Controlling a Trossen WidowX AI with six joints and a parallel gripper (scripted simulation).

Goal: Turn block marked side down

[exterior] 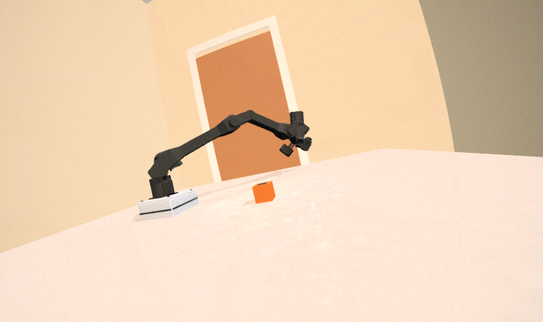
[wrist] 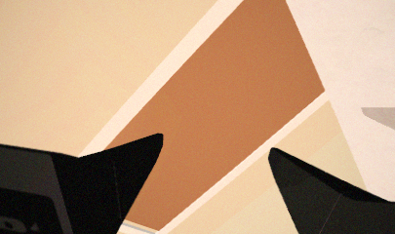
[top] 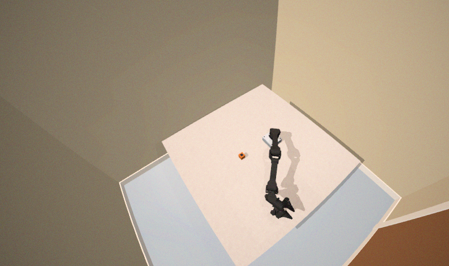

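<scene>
Now: gripper tip 50 mm short of the block, 620 mm to the left of it and 110 mm above it.
</scene>
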